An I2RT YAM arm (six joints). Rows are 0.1 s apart.
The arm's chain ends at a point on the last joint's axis. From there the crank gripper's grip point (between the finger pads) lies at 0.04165 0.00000 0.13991 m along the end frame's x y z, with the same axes.
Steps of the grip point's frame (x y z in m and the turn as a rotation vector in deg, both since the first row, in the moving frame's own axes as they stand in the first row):
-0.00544 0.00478 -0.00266 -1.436 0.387 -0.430
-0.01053 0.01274 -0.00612 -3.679 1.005 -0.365
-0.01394 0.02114 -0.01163 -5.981 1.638 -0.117
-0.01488 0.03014 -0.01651 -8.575 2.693 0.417
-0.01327 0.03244 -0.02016 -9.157 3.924 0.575
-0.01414 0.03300 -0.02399 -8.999 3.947 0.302
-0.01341 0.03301 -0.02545 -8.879 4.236 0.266
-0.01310 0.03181 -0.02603 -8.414 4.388 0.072
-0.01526 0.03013 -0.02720 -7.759 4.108 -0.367
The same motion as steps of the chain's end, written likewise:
-0.00640 0.00159 -0.00234 -1.436 0.387 -0.430
-0.01300 0.00406 -0.00509 -3.679 1.005 -0.365
-0.01793 0.00671 -0.00963 -5.981 1.638 -0.117
-0.02131 0.00911 -0.01282 -8.575 2.693 0.417
-0.02259 0.00996 -0.01518 -9.157 3.924 0.575
-0.02357 0.01111 -0.01907 -8.999 3.947 0.302
-0.02354 0.01146 -0.02031 -8.879 4.236 0.266
-0.02363 0.01153 -0.02094 -8.414 4.388 0.072
-0.02520 0.01176 -0.02260 -7.759 4.108 -0.367

